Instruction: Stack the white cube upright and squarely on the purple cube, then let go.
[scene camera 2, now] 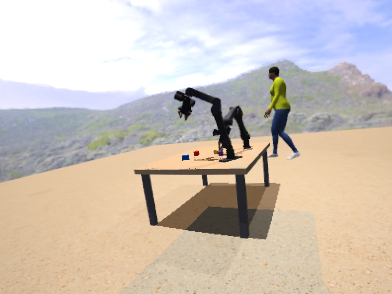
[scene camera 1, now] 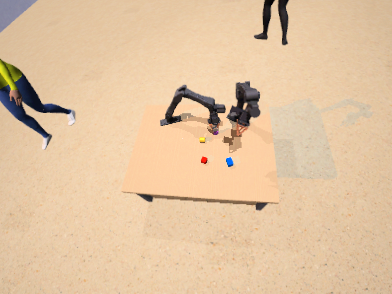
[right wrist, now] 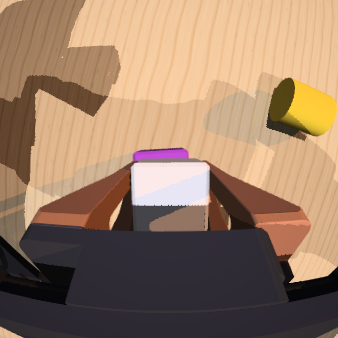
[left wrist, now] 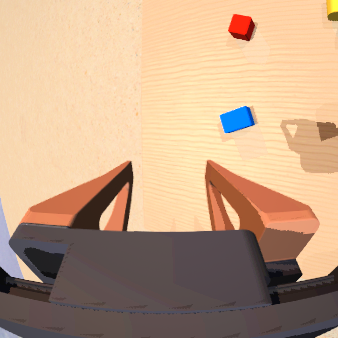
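The white cube [right wrist: 170, 186] is between the fingers of my right gripper [right wrist: 169, 168] [scene camera 1: 213, 128], which is shut on it. The purple cube [right wrist: 160, 154] [scene camera 1: 215, 133] [scene camera 2: 220, 153] is on the table; in the right wrist view a strip of it shows past the far edge of the white cube, a little to the left. The rest of it is hidden there, and I cannot tell whether the two cubes touch. My left gripper [left wrist: 168, 168] [scene camera 1: 241, 131] [scene camera 2: 184, 116] is partly open and empty, above the table at the right in scene camera 1.
A yellow cylinder [right wrist: 305, 107] [scene camera 1: 202, 140] [scene camera 2: 216, 151] lies on its side near the purple cube. A red block [scene camera 1: 204, 160] [scene camera 2: 196, 153] [left wrist: 242, 27] and a blue block [scene camera 1: 229, 162] [scene camera 2: 185, 157] [left wrist: 237, 119] lie farther off on the table [scene camera 1: 150, 175].
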